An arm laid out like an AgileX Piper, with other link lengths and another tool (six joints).
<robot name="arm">
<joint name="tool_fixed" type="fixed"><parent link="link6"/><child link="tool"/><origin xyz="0.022 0.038 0.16" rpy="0.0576 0 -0.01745"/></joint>
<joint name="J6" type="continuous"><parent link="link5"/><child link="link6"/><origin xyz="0 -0.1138 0" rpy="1.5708 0 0"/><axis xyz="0 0 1"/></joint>
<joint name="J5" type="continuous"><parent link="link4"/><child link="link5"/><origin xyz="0 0 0" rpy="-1.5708 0 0"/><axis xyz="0 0 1"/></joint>
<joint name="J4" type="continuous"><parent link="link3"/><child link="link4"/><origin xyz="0.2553 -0.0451 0" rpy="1.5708 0 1.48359"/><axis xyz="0 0 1"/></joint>
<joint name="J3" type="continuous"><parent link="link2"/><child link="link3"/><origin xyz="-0.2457 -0.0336 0" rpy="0 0 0"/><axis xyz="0 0 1"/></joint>
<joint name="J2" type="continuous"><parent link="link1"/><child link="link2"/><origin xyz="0 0 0" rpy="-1.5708 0 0"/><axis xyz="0 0 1"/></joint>
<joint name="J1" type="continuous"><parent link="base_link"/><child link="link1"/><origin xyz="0 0 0.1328" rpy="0 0 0"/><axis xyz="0 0 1"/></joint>
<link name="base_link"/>
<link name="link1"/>
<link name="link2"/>
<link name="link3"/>
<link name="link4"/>
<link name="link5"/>
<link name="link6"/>
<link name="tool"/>
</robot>
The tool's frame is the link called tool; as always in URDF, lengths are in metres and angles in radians. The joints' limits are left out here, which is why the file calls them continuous.
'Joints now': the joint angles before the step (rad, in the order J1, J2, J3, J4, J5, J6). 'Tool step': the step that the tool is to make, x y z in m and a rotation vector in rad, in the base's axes. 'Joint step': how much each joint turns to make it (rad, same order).
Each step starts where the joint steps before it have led.
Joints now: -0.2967, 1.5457, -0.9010, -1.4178, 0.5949, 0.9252
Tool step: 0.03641, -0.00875, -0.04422, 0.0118, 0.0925, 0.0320
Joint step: 0.0000, 0.2478, -0.1721, -0.0029, -0.0150, -0.0338
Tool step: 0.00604, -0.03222, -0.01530, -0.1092, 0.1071, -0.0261
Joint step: 0.0000, 0.1633, -0.1303, -0.0584, 0.1066, -0.0421
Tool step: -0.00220, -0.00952, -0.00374, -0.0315, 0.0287, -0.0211
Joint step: 0.0000, 0.0417, -0.0314, -0.0118, 0.0410, -0.0069
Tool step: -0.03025, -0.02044, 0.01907, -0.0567, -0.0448, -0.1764
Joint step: 0.0000, -0.0124, -0.0001, 0.0187, 0.1590, 0.0848
